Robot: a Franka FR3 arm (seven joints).
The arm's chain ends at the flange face. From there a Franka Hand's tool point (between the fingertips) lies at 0.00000 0.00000 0.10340 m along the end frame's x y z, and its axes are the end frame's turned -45 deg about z.
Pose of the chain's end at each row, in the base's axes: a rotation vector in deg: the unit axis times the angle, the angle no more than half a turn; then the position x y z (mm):
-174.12 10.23 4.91 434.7 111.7 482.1
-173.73 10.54 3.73 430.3 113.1 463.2
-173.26 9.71 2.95 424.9 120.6 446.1
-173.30 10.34 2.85 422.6 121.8 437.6
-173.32 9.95 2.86 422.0 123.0 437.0
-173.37 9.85 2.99 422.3 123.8 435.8
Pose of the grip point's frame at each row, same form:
-164.07 -56.94 1.32 429.5 121.9 379.3
-164.11 -56.60 0.01 426.5 124.0 360.4
-163.57 -57.26 -1.01 422.1 132.4 343.4
-163.86 -56.70 -1.06 419.9 133.4 334.9
-163.73 -57.06 -1.05 419.3 134.6 334.3
-163.71 -57.16 -0.91 419.4 135.4 333.1

